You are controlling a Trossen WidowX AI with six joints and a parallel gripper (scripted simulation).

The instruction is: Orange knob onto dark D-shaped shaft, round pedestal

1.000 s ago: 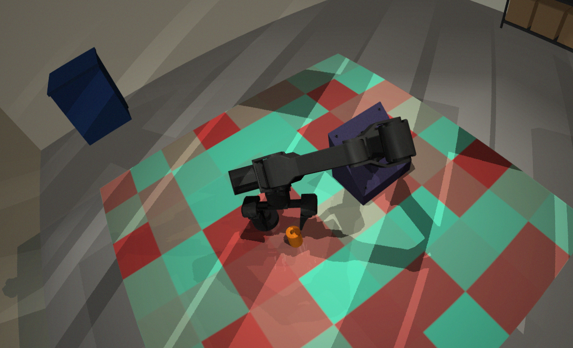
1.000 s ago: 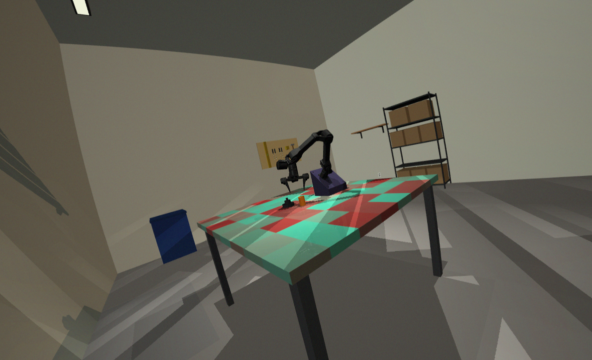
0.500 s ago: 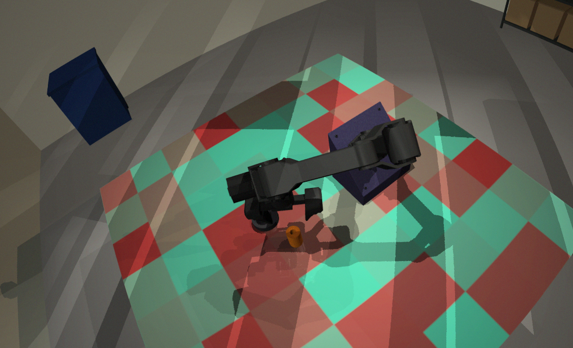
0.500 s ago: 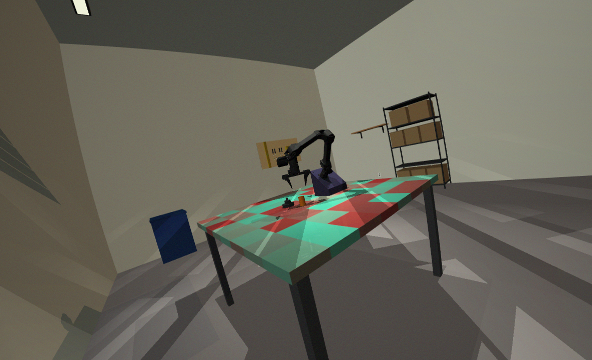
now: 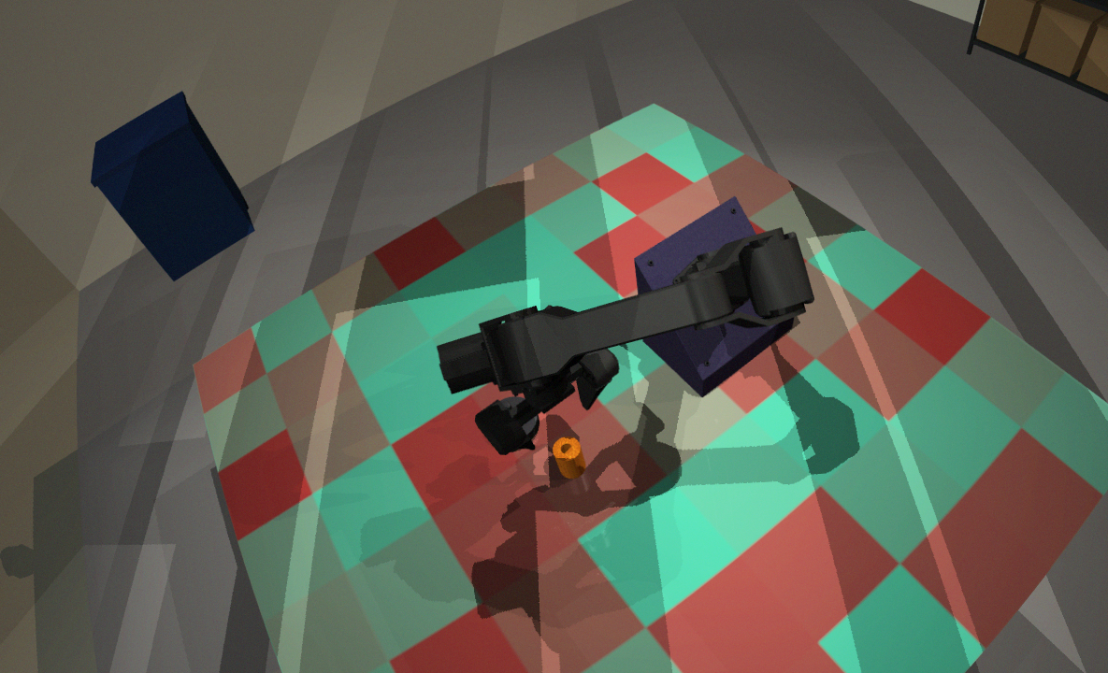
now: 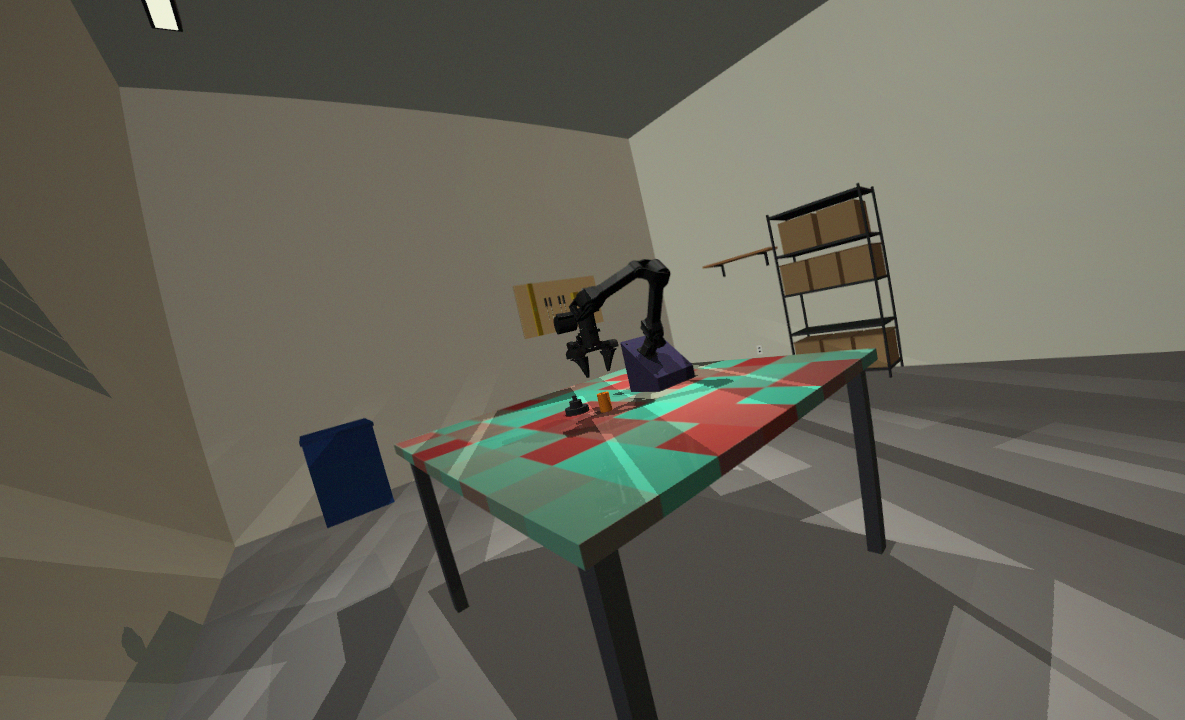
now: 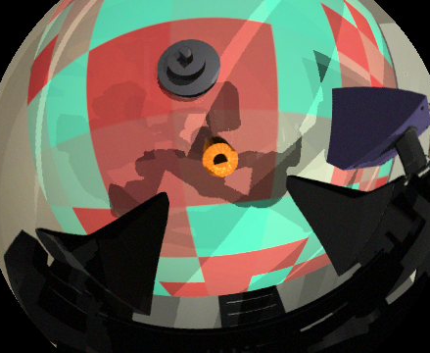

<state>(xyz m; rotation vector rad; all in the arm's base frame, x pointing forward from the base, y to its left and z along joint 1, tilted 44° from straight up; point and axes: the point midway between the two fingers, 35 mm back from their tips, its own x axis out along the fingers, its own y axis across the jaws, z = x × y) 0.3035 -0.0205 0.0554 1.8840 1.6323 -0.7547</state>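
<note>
My gripper tip is 9 cm above the orange knob. From my gripper tip the other things lie so: round dark pedestal (2 cm ahead, 13 cm to the right, 9 cm below).
</note>
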